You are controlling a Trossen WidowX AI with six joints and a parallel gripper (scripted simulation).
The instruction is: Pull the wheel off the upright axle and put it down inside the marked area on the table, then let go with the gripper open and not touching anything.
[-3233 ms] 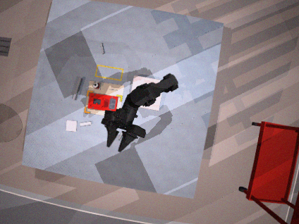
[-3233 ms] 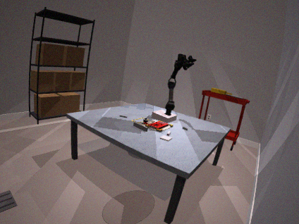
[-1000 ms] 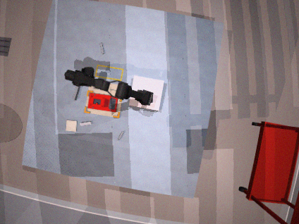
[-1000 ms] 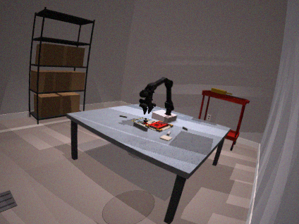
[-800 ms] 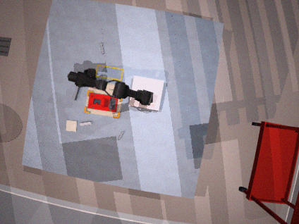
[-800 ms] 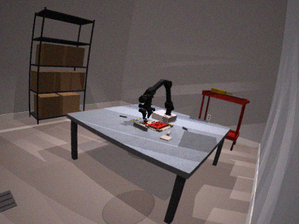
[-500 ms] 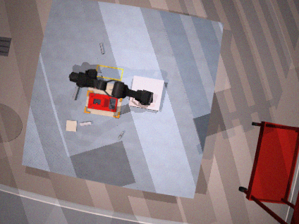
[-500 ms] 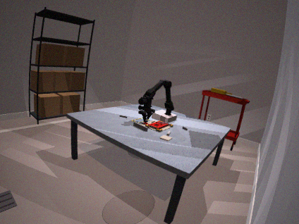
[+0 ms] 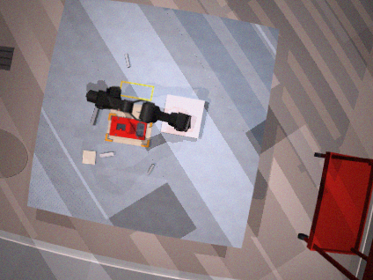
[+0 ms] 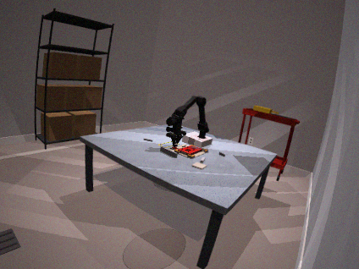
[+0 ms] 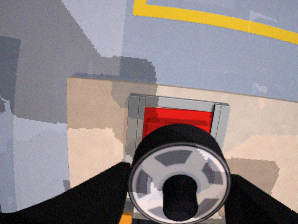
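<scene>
Right now my gripper tip is right at the wheel.
</scene>
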